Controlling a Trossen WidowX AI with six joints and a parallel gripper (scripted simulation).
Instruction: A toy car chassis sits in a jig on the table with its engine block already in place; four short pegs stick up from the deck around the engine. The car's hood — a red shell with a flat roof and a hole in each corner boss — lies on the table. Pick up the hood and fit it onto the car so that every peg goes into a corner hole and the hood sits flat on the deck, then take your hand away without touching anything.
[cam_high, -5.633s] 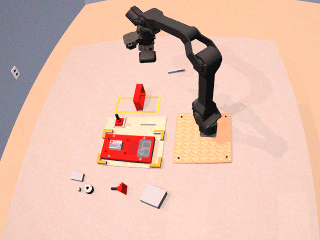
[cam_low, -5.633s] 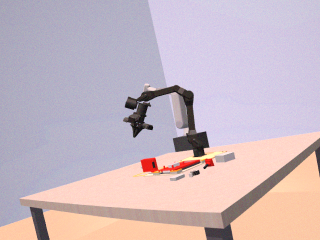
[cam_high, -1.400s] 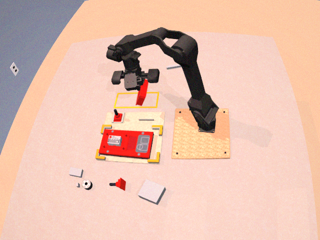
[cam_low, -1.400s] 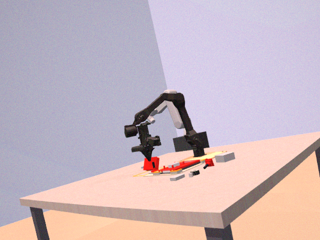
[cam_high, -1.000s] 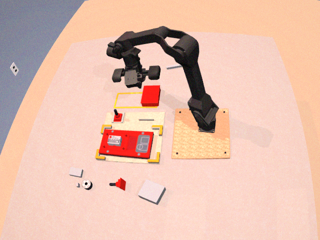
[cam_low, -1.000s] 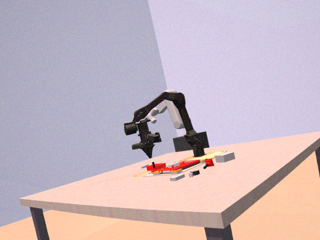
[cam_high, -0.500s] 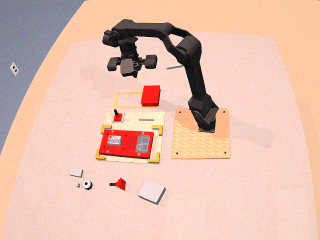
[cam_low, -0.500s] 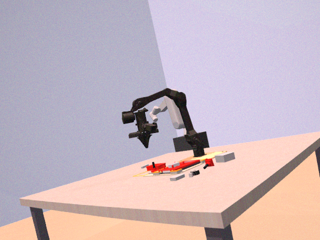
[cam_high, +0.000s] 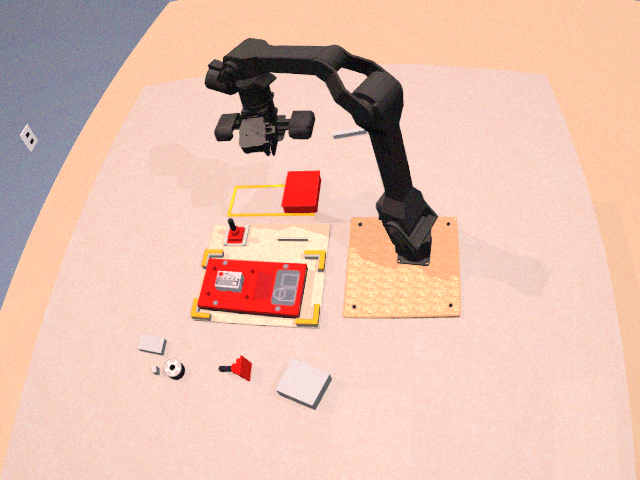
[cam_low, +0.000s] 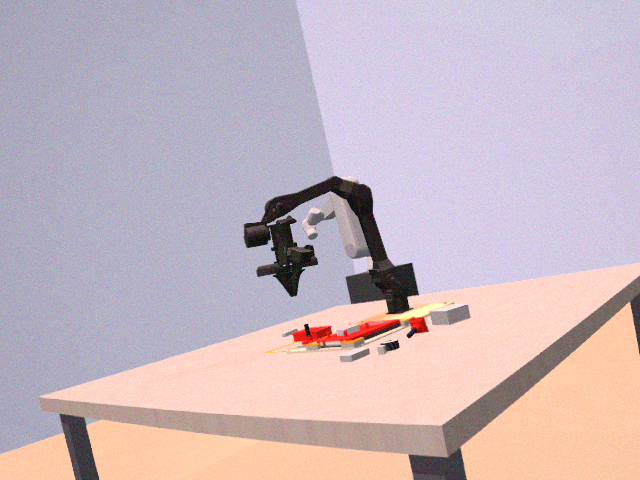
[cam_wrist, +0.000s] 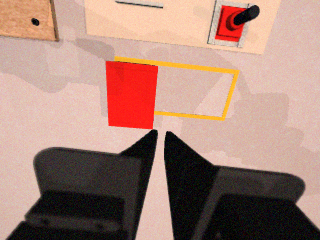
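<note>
Now: the red hood 40 mm behind my gripper tip, 10 mm to the right of it and 110 mm below it. The rest, counted from my gripper tip: socket: 70 mm ahead, 120 mm to the left, 100 mm below; grey engine block: 40 mm ahead, 240 mm to the left, 110 mm below; thin grey rod: 110 mm behind, 200 mm to the right, 120 mm below.
</note>
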